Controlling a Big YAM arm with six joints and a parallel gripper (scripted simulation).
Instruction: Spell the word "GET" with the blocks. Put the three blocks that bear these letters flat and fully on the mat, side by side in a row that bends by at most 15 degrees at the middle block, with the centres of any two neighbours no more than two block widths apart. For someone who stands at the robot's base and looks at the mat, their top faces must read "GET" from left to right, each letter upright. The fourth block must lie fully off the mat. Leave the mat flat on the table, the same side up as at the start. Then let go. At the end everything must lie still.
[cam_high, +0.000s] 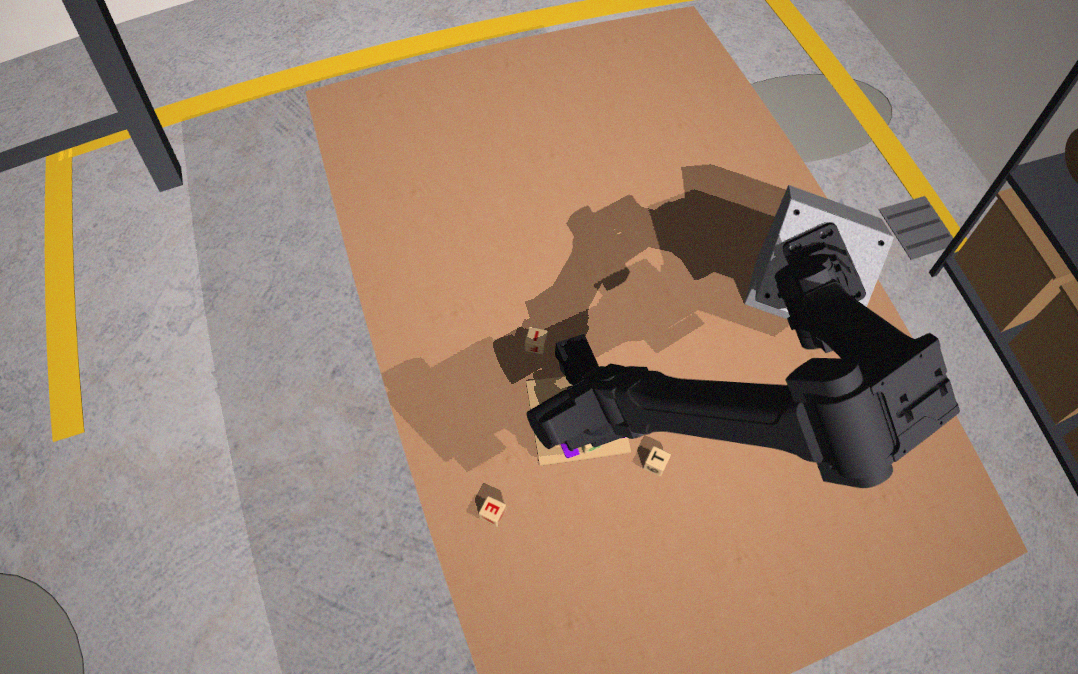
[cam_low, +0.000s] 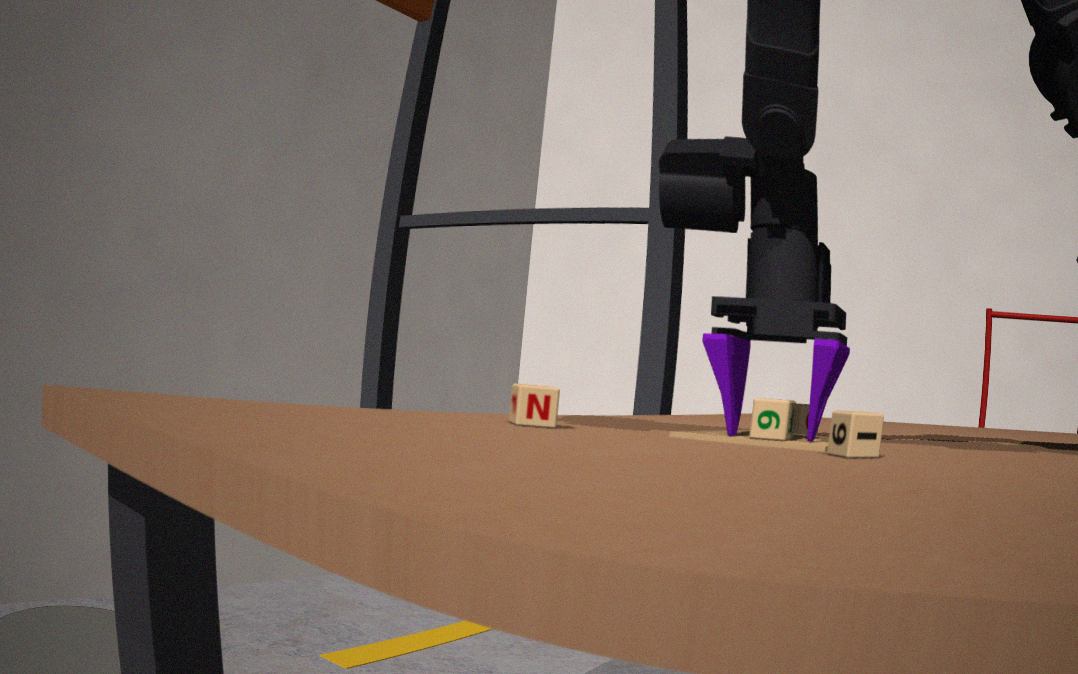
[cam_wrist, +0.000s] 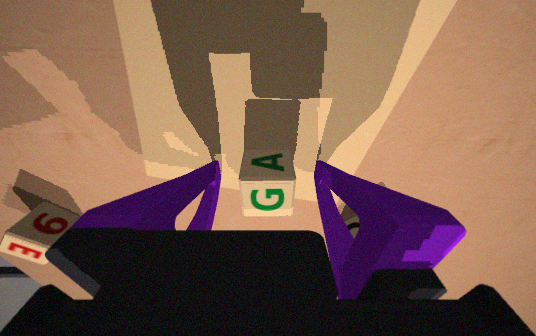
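Now: the G block 1 cm above my hand. From my hand the other things lie so: E block 16 cm ahead, 8 cm to the left; then square mat 5 cm to the right, 1 cm below, 1 cm ahead.
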